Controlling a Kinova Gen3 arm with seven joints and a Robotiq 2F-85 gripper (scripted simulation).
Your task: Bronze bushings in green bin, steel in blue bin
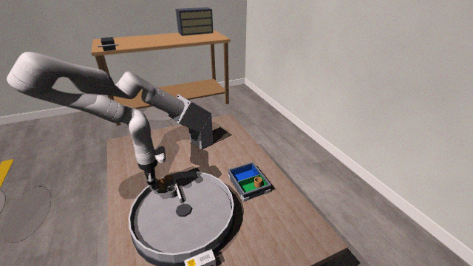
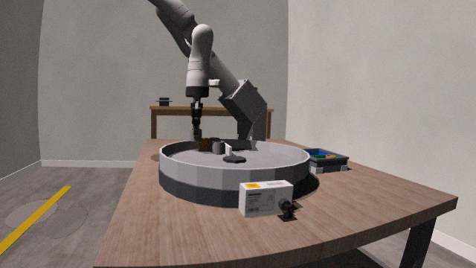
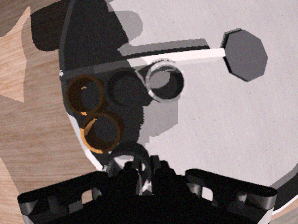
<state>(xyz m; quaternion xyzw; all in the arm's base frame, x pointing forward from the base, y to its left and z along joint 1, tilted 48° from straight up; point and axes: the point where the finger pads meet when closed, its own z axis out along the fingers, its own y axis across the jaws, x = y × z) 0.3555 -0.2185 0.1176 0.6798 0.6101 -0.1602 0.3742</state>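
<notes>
The tray is 43 cm to the left of my hand, 10 cm below it and 10 cm ahead of it. Round my hand: turntable: 14 cm ahead, 8 cm to the left, 7 cm below.
</notes>
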